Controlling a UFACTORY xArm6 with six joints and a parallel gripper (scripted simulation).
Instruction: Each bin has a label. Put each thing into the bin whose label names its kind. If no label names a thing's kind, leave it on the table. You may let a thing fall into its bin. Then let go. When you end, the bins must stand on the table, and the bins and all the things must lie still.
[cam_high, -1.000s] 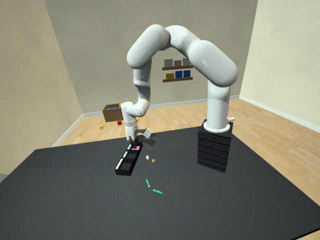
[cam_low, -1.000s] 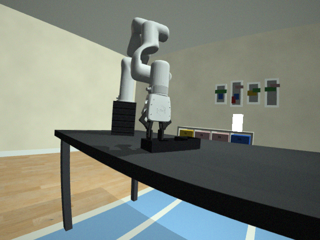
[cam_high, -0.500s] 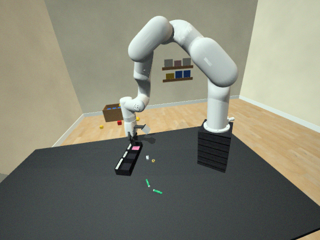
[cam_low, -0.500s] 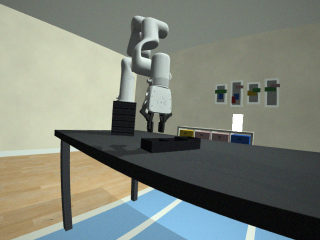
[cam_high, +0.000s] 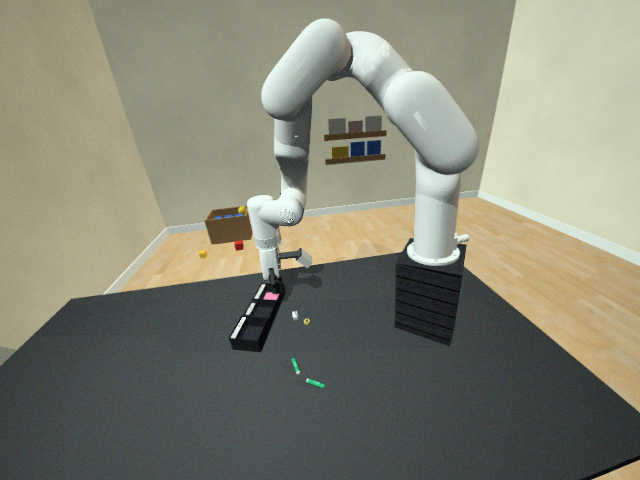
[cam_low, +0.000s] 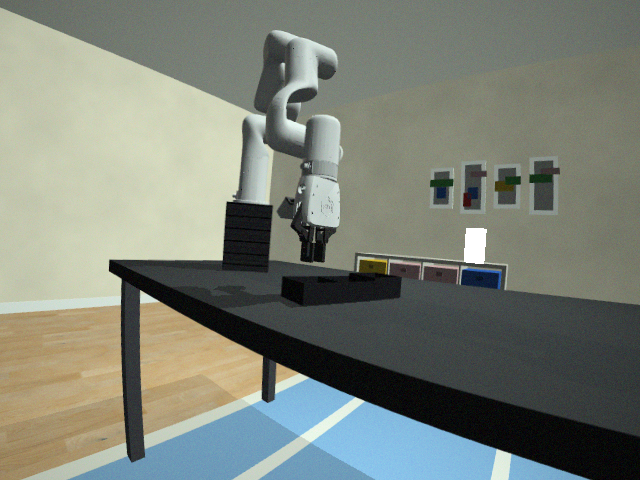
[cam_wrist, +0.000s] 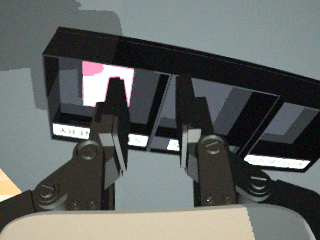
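Now: hand 8 cm above the white part, 6 cm to the right of it and 4 cm past it. From my hand the other things lie so: pink flat pad 8 cm below, 4 cm to the right, 2 cm ahead; battery 24 cm to the left, 8 cm below, 1 cm behind; yellow hex nut 10 cm to the left, 8 cm below, 7 cm behind.
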